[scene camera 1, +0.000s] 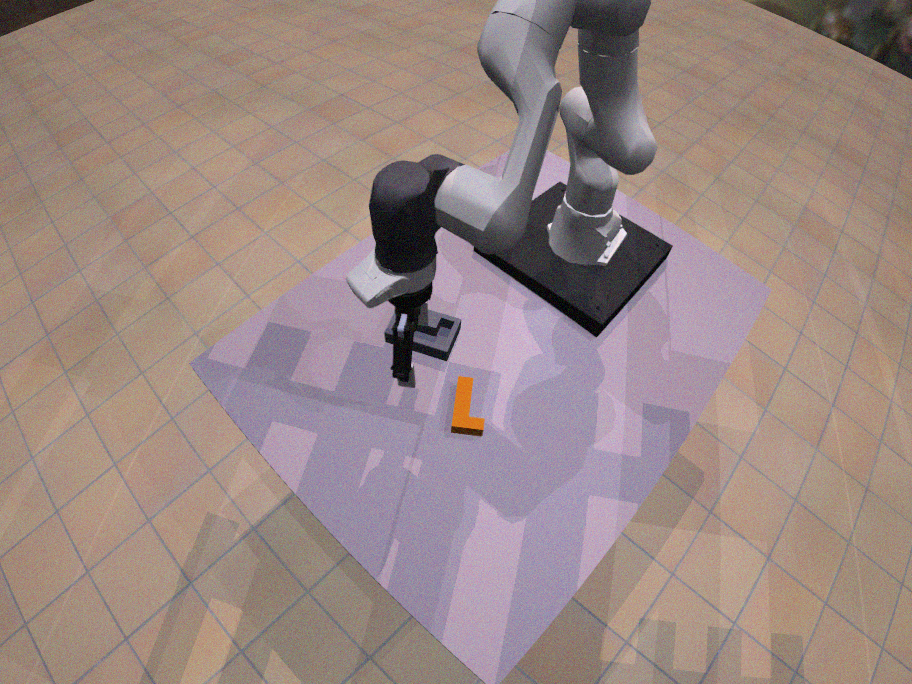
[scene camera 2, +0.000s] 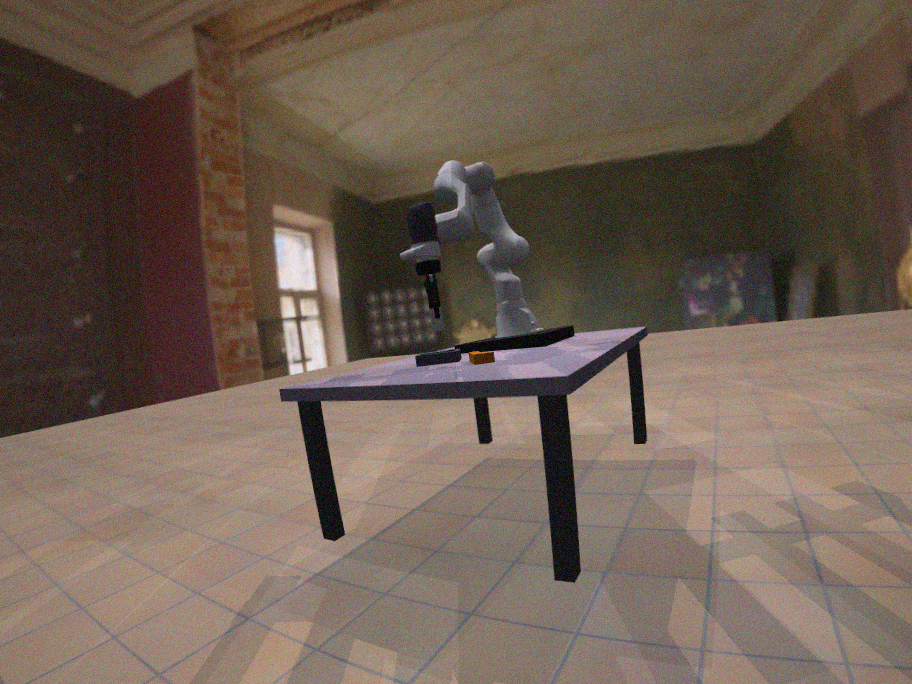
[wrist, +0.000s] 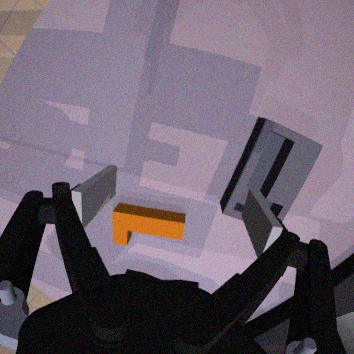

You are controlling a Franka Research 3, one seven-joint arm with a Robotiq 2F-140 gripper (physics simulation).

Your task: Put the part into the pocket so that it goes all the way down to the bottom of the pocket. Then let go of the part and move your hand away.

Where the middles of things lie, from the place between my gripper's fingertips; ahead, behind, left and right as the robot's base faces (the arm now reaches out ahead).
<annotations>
The orange L-shaped block [scene camera 1: 461, 423] is 30 mm behind my hand, 120 mm to the left of it and 100 mm below it. Also, from my hand: grey pocket block [scene camera 1: 437, 339] 90 mm behind, 80 mm to the right, 90 mm below.
</annotations>
